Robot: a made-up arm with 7 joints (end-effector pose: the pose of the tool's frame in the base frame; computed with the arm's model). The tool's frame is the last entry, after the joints. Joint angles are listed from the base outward.
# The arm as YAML. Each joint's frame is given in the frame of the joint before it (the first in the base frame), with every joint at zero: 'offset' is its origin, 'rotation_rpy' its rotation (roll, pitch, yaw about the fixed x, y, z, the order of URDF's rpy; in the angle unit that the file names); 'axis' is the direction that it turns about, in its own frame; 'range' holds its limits. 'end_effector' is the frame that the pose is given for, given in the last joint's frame.
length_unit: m
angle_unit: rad
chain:
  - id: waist
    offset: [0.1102, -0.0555, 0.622]
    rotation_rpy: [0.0, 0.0, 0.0]
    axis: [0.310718, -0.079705, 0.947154]
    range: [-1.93, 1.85]
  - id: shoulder
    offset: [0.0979, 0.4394, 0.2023]
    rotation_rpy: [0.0, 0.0, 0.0]
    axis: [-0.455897, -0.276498, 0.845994]
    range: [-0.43, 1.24]
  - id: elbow
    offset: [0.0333, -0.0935, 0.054]
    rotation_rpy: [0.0, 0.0, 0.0]
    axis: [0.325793, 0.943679, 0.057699]
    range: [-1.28, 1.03]
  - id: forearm
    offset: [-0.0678, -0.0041, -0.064]
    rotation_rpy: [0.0, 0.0, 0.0]
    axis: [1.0, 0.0, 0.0]
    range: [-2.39, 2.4]
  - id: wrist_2
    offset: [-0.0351, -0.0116, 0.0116]
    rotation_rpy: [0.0, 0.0, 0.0]
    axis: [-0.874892, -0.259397, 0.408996]
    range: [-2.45, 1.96]
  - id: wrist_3
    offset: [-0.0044, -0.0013, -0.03]
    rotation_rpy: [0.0, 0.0, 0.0]
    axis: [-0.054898, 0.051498, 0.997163]
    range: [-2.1, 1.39]
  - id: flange
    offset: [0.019, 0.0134, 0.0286]
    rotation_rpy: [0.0, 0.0, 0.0]
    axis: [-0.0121, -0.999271, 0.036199]
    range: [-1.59, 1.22]
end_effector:
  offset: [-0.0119, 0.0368, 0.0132]
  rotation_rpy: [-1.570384, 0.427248, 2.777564]
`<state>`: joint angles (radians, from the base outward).
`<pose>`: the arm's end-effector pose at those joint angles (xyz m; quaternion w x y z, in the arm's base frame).
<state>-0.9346 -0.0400 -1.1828 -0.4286 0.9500 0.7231 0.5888</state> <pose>0.4235 0.0397 0.6428 0.2021 -0.0913 -0.3051 -0.9261</pose>
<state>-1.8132 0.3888 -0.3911 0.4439 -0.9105 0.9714 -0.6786</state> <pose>0.4846 -0.1384 0.7171 0.2133 -0.3429 -0.6048 0.6864</pose>
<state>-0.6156 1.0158 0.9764 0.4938 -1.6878 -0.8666 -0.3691</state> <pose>0.4133 0.2003 0.8532 0.9851 -0.0950 -0.1389 -0.0355</pose>
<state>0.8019 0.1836 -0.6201 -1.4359 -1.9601 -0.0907 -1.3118</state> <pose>-0.0422 0.2115 0.9163 0.1065 0.1731 -0.8759 0.4375</pose>
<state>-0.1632 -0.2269 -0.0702 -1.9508 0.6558 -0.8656 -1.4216</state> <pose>0.2299 0.3051 0.7600 0.3093 -0.4540 0.3759 0.7462</pose>
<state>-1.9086 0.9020 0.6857 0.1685 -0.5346 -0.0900 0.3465</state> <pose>0.5652 -0.1900 0.7749 0.6059 -0.5510 -0.1487 0.5543</pose>
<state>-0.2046 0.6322 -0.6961 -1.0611 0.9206 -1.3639 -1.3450</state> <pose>0.3386 0.3027 0.7958 0.1352 0.8153 0.1549 -0.5413</pose>
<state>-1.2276 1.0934 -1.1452 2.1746 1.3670 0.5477 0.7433</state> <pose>0.5867 -0.0912 0.6816 0.8824 0.1395 0.4355 -0.1106</pose>
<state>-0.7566 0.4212 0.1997 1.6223 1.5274 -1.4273 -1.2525</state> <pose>0.4122 0.1541 0.7994 0.5870 -0.4001 -0.6614 0.2407</pose>
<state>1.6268 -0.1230 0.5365 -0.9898 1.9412 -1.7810 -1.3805</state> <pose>-0.2246 -0.1568 0.9437 0.6055 0.1230 0.5937 -0.5155</pose>
